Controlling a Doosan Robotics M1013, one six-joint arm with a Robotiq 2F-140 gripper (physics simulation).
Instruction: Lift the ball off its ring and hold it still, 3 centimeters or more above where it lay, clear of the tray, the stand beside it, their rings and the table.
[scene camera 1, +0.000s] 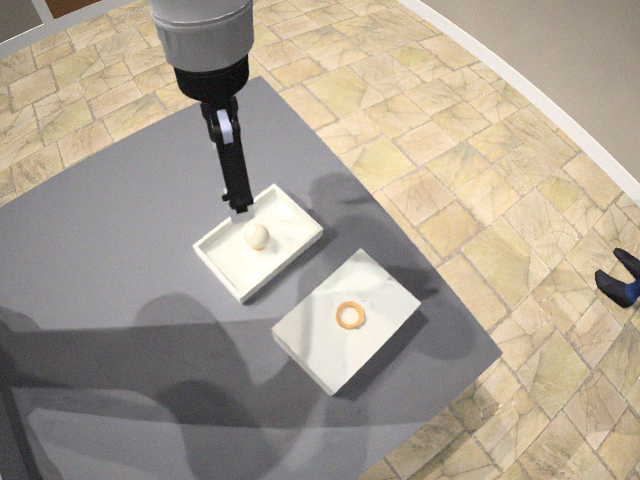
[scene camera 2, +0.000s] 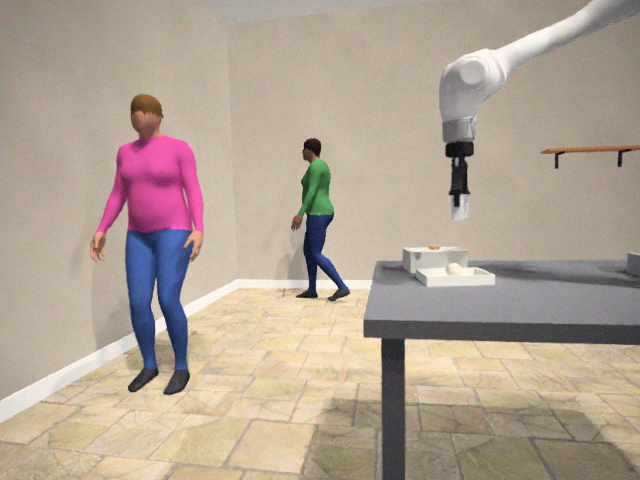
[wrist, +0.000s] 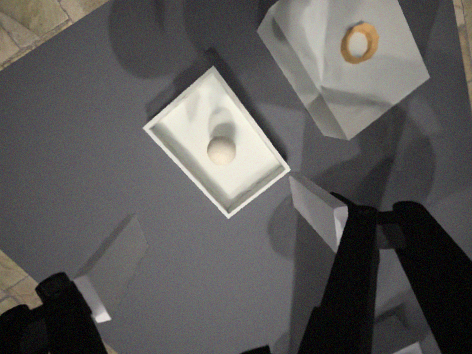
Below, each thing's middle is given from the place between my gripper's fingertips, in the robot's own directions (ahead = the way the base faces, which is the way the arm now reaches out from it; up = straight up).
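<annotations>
Counted from my hand, the shallow white tray (scene camera 1: 243, 270) is 20 mm ahead, 20 mm to the right and 170 mm below; the white stand (scene camera 1: 334, 331) is 70 mm ahead of my hand, 220 mm to the right of it and 140 mm below it. Going by their middles, the shallow white tray is the nearest to my hand of the things named here.
</annotations>
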